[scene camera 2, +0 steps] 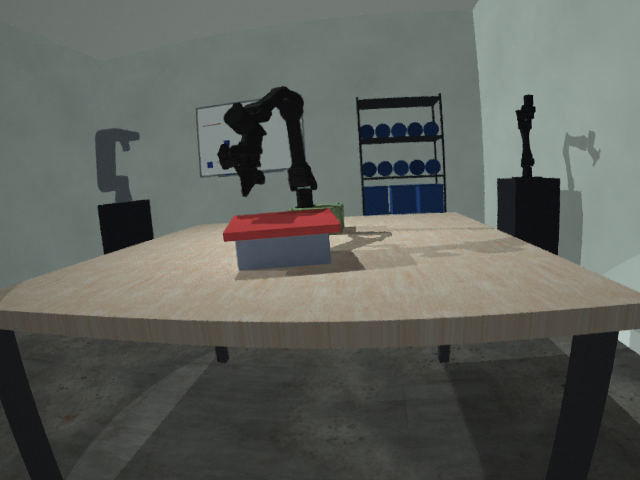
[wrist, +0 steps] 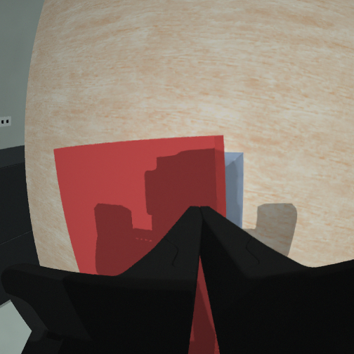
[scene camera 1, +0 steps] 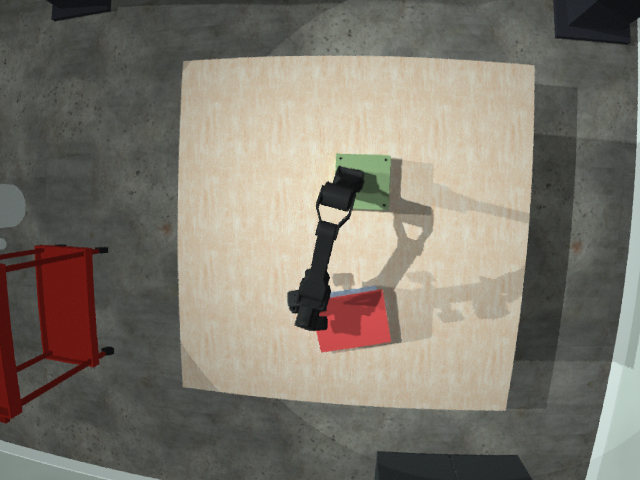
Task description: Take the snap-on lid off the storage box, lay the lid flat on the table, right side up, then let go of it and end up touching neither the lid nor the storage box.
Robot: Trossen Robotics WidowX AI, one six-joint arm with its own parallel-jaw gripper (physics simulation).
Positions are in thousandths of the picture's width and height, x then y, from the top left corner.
Note:
In view: my gripper (scene camera 2: 382,409), a red lid (scene camera 1: 555,668) and a blue-grey storage box (scene camera 2: 474,522).
The red lid is seen too in scene camera 2 (scene camera 2: 496,461) and in the wrist view (wrist: 338,564). The blue-grey storage box also shows in the wrist view (wrist: 660,456). My gripper is seen too in the wrist view (wrist: 561,609).

